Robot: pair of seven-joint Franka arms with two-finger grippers.
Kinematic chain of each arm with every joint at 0, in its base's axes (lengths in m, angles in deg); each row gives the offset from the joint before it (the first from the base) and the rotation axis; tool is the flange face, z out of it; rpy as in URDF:
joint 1: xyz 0 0 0.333 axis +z
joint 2: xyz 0 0 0 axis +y
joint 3: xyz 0 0 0.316 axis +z
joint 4: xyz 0.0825 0 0 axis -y
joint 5: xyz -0.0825 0 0.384 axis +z
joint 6: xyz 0 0 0 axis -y
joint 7: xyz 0.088 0 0 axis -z
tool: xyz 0 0 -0.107 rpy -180 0 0
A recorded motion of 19 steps. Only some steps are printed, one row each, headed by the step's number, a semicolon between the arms.
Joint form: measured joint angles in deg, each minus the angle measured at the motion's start. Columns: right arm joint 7, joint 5, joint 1, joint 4, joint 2, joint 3, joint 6; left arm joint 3, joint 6, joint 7, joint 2, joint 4, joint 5, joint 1.
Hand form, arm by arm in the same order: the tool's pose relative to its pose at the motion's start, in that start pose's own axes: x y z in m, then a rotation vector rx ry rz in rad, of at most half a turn. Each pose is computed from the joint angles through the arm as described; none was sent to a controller.
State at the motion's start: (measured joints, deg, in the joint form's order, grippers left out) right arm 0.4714 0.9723 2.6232 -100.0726 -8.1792 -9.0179 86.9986; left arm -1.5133 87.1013 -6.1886 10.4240 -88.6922 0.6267 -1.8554
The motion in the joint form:
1: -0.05 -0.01 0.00 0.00 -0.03 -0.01 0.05; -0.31 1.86 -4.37 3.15 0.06 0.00 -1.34
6: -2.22 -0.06 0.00 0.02 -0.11 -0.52 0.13; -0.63 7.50 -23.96 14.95 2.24 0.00 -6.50
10: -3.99 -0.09 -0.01 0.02 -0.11 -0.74 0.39; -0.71 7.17 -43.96 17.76 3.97 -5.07 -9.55
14: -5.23 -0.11 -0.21 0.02 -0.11 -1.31 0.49; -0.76 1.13 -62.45 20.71 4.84 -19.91 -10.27
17: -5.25 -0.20 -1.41 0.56 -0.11 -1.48 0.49; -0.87 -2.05 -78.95 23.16 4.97 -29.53 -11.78
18: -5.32 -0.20 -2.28 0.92 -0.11 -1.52 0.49; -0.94 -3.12 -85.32 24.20 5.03 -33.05 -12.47
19: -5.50 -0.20 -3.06 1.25 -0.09 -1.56 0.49; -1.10 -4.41 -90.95 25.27 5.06 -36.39 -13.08
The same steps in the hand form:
1: -0.0001 0.0001 -0.0003 0.0000 0.0014 -0.0007; 0.0179 0.0192 0.0269 0.0067 -0.0205 -0.0474
6: -0.0003 0.0050 -0.0013 0.0012 0.0047 -0.0300; 0.0692 0.0874 0.1236 0.0471 -0.0801 -0.2952
10: 0.0001 0.0072 -0.0018 0.0014 0.0093 -0.0569; 0.0691 0.1325 0.1414 0.0101 -0.1357 -0.6029
14: 0.0002 0.0144 -0.0021 0.0033 0.0114 -0.0654; 0.0570 0.1666 0.1690 -0.0654 -0.4232 -0.9246
17: -0.0003 0.0266 -0.0069 0.0035 0.0217 -0.0420; 0.0457 0.2010 0.1911 -0.0310 -0.6374 -1.1761
18: -0.0008 0.0346 -0.0101 0.0044 0.0286 -0.0275; 0.0411 0.2151 0.1998 0.0007 -0.7190 -1.2672
19: -0.0013 0.0418 -0.0128 0.0050 0.0346 -0.0164; 0.0358 0.2286 0.2088 0.0420 -0.8006 -1.3414

